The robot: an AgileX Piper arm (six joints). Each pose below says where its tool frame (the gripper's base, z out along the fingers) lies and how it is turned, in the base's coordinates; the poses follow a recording.
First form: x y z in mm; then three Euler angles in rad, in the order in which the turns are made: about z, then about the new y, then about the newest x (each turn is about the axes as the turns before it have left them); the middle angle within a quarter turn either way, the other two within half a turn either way.
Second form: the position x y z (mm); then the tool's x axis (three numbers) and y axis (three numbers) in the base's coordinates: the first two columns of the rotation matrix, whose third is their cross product. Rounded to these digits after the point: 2 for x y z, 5 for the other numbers.
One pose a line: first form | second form
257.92, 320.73, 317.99, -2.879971, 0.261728, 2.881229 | 257.92, 320.73, 317.99, -0.93307, -0.24984, -0.25875, -0.31427, 0.91619, 0.24866
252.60, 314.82, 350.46, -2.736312, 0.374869, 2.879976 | 252.60, 314.82, 350.46, -0.85517, -0.36690, -0.36615, -0.46789, 0.85038, 0.24068
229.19, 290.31, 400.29, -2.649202, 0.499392, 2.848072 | 229.19, 290.31, 400.29, -0.77359, -0.41500, -0.47889, -0.57461, 0.77802, 0.25399
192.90, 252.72, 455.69, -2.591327, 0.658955, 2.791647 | 192.90, 252.72, 455.69, -0.67392, -0.41343, -0.61229, -0.67016, 0.69095, 0.27107
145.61, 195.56, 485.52, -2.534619, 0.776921, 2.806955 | 145.61, 195.56, 485.52, -0.58570, -0.40673, -0.70109, -0.72787, 0.64448, 0.23419
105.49, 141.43, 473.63, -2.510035, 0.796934, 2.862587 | 105.49, 141.43, 473.63, -0.56409, -0.41263, -0.71522, -0.72655, 0.65961, 0.19248
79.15, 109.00, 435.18, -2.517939, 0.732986, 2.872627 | 79.15, 109.00, 435.18, -0.60328, -0.43402, -0.66909, -0.70734, 0.67873, 0.19749
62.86, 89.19, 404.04, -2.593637, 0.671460, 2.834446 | 62.86, 89.19, 404.04, -0.66829, -0.40785, -0.62213, -0.65712, 0.71566, 0.23671
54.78, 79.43, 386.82, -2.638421, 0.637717, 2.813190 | 54.78, 79.43, 386.82, -0.70387, -0.38743, -0.59536, -0.62466, 0.73665, 0.25914
